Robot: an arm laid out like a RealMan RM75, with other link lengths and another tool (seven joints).
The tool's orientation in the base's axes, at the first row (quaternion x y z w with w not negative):
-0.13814 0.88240 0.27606 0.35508
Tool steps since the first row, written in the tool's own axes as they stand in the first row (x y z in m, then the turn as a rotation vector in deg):
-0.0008 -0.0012 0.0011 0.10 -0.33 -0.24
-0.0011 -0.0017 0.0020 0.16 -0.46 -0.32
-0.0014 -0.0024 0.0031 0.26 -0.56 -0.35
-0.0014 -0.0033 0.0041 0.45 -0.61 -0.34
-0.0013 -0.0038 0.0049 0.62 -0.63 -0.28
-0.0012 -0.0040 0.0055 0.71 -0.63 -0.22
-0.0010 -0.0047 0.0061 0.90 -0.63 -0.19
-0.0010 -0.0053 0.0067 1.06 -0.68 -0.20
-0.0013 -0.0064 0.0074 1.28 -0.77 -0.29
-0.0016 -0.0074 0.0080 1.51 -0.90 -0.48
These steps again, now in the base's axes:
0.0017 -0.0003 -0.0006 -0.06 -0.41 -0.06
0.0026 -0.0002 -0.0011 -0.09 -0.57 -0.10
0.0038 -0.0001 -0.0018 -0.13 -0.67 -0.19
0.0047 -0.0002 -0.0027 -0.24 -0.71 -0.35
0.0053 -0.0001 -0.0035 -0.32 -0.70 -0.51
0.0056 0.0000 -0.0040 -0.35 -0.67 -0.61
0.0061 -0.0002 -0.0048 -0.47 -0.66 -0.76
0.0067 -0.0003 -0.0053 -0.56 -0.72 -0.89
0.0078 -0.0008 -0.0060 -0.73 -0.85 -1.03
0.0088 -0.0012 -0.0065 -0.94 -1.08 -1.13

